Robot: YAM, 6 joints.
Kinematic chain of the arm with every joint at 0, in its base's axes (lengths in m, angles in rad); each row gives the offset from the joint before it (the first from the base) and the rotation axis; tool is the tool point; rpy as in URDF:
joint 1: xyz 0 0 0.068 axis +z
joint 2: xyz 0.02 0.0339 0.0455 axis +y
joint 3: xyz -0.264 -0.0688 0 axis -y
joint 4: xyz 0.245 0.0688 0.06 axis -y
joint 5: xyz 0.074 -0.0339 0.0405 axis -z
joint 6: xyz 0.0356 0 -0.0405 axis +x
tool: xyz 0 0 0 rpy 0 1.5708 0
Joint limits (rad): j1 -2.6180..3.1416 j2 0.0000..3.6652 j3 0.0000..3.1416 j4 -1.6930..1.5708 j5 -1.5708..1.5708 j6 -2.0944..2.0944
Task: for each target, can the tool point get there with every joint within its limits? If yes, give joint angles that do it. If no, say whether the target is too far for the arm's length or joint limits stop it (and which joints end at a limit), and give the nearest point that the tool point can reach.
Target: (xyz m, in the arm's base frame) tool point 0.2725 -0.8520 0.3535
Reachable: no: too far | nearest point 0.1899 -0.5939 0.2791 | short by 0.281 m
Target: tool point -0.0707 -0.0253 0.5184
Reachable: yes | joints 0.0989 0.3511 1.3461 -0.1824 0.5370 -0.4517
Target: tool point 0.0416 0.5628 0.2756
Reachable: yes | joints 1.4876 2.4153 2.3195 -0.3751 -0.1510 1.6951
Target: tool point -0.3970 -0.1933 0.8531
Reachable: no: too far | nearest point -0.2872 -0.1609 0.6573 | short by 0.227 m
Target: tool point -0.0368 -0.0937 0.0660
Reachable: yes | joints -1.7719 1.6268 0.3116 -0.8133 0.5080 1.1081
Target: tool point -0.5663 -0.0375 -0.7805
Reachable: no: too far | nearest point -0.3878 -0.0027 -0.3524 | short by 0.465 m
